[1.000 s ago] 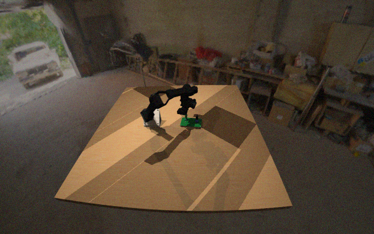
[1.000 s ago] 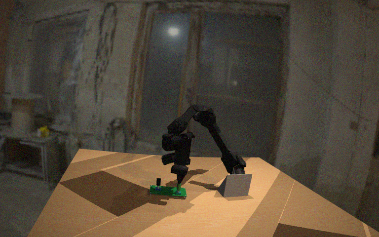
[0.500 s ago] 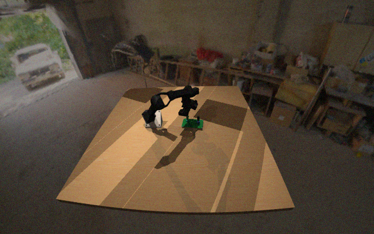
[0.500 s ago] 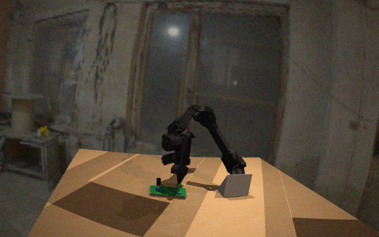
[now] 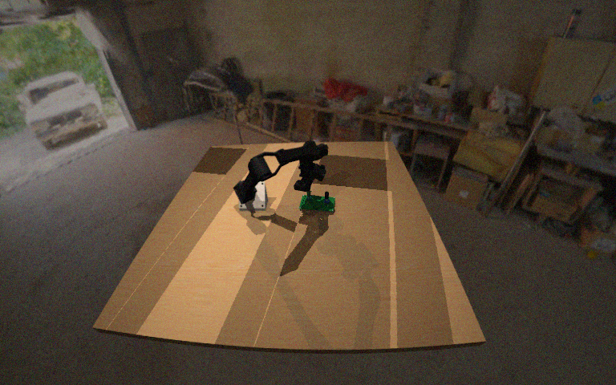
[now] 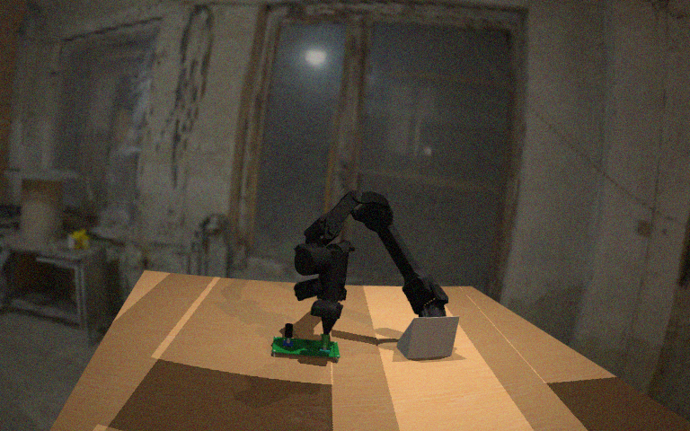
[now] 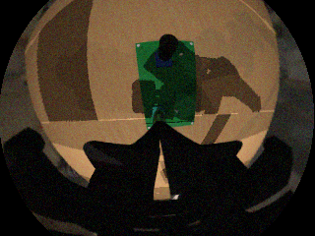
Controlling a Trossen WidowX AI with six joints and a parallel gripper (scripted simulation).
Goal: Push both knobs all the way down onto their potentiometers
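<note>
Now: the green knob 1 cm below my gripper tip. From my gripper tip the other things lie so: black knob 8 cm ahead, 3 cm to the right, 1 cm below.
</note>
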